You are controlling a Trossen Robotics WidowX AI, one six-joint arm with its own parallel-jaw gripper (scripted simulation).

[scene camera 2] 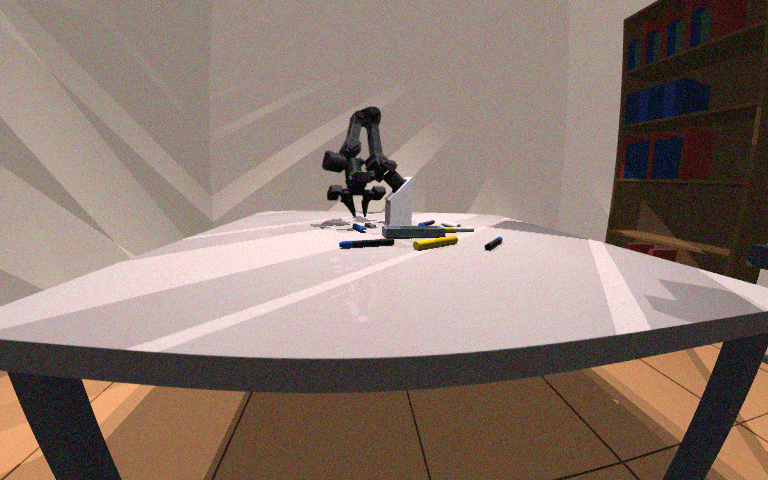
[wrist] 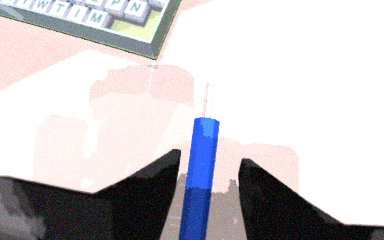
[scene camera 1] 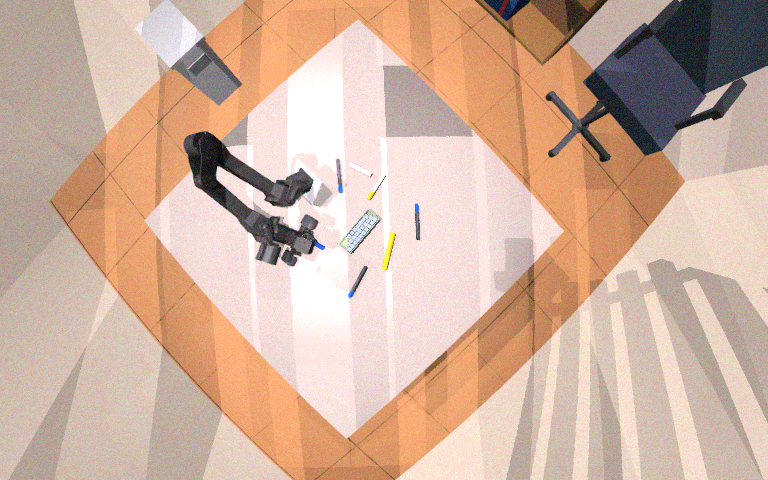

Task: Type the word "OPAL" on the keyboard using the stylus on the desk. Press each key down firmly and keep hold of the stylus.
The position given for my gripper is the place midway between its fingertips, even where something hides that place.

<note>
I see my gripper [scene camera 2: 360,216].
My gripper also shows in the wrist view [wrist: 210,161] and in scene camera 1 [scene camera 1: 315,245].
</note>
